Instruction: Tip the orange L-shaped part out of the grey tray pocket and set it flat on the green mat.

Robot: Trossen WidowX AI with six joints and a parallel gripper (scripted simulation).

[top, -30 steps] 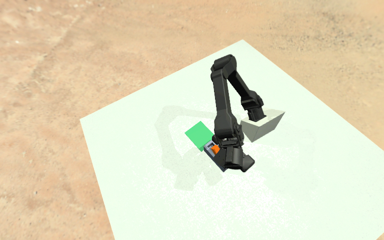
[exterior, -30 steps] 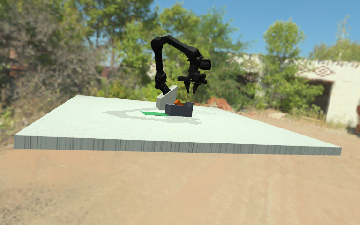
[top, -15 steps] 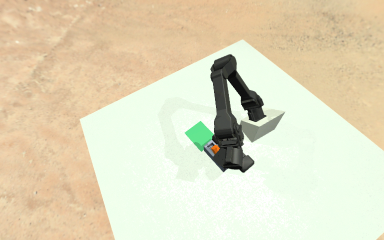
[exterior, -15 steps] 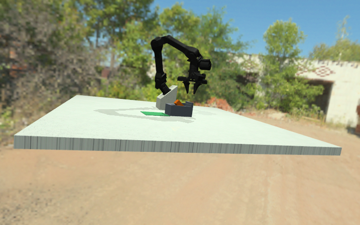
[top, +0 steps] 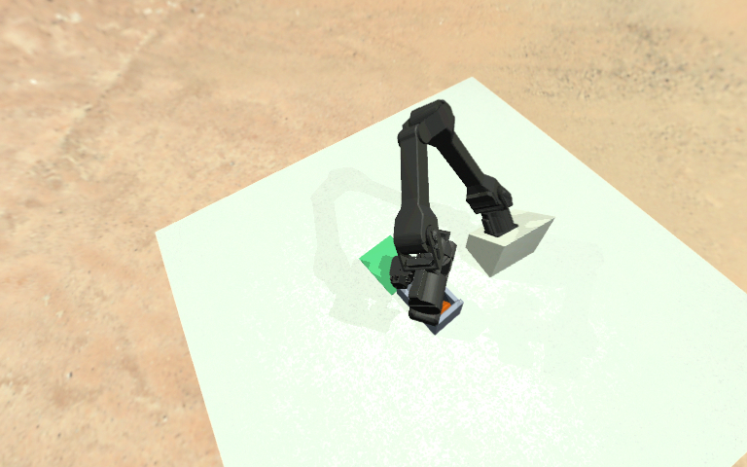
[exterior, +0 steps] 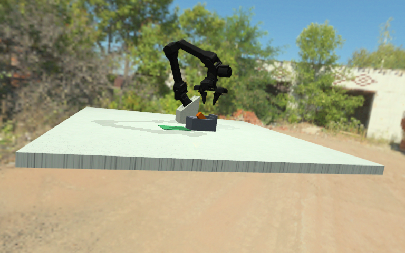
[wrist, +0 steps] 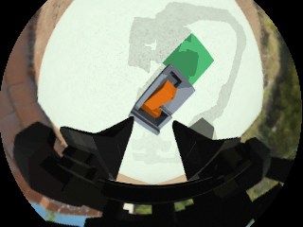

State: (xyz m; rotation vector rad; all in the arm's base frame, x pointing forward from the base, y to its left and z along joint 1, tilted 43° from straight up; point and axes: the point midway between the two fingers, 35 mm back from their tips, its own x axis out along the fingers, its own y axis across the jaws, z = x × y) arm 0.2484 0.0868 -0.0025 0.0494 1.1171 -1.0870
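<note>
Now: gripper tip 10 cm above the orange L-shaped part and 2 cm past it. The rest, counted from my gripper tip: green mat 18 cm to the right, 16 cm below, 2 cm ahead.
</note>
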